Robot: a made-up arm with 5 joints.
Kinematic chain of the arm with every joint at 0, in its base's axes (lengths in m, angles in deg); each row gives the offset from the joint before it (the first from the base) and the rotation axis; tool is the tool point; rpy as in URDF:
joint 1: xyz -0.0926 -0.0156 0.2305 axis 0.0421 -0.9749 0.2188
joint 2: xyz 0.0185 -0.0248 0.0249 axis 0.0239 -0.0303 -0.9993
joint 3: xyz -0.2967 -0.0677 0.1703 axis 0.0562 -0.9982 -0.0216
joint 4: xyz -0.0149 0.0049 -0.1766 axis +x
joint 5: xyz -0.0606 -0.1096 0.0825 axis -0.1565 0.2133 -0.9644
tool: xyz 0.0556 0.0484 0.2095 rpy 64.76 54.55 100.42
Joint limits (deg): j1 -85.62..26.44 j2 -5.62..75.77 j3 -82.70..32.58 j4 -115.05..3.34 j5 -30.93..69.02
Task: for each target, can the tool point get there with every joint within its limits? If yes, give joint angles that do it. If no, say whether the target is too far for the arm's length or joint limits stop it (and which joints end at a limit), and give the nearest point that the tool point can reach.
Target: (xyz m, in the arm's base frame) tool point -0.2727 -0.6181 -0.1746
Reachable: no: joint limits stop it (at a limit: joint 1, joint 3, joint 4, joint 5) | nearest point -0.2837 -0.2900 0.3063 | short by 0.582 m
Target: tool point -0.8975 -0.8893 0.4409
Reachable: no: too far | nearest point -0.5250 -0.2690 0.3195 | short by 0.734 m
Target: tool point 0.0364 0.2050 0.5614
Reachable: yes | joints -49.22 64.94 16.87 -16.15 46.39
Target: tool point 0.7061 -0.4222 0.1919
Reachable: no: joint limits stop it (at a limit: joint 1, joint 2, joint 5) | nearest point 0.1682 -0.1837 0.4823 | short by 0.656 m
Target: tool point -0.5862 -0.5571 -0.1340
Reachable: no: joint limits stop it (at a limit: joint 1, joint 2, joint 3, joint 4, joint 5) | nearest point -0.5269 -0.2708 0.2950 | short by 0.519 m
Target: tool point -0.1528 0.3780 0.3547
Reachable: yes | joints -13.95 41.17 -7.68 -85.54 -22.40
